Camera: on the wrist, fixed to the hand. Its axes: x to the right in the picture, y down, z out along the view.
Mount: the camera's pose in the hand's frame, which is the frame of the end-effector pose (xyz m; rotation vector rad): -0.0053 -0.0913 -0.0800 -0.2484 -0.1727 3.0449
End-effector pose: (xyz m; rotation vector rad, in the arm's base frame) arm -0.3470 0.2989 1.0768 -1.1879 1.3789 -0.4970
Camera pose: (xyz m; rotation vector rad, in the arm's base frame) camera -0.3889 0.2402 1.1746 1.3985 1.4187 1.7950
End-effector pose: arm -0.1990 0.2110 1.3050 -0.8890 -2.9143 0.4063
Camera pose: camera -0.2325 0.1537 1.4067 2.6437 -0.6575 0.0599
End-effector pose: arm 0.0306 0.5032 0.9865 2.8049 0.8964 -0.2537
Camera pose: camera -0.0188 0.5915 1.0538 0.9214 -2.6117 0.1695
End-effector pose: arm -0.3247 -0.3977 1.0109 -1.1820 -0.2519 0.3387
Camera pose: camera -0.2888 -0.4993 1.0671 0.5564 -1.3777 -2.3588
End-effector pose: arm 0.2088 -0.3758 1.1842 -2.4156 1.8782 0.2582
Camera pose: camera 0.3029 -0.3606 1.2595 -1.6959 -2.3428 -0.3893
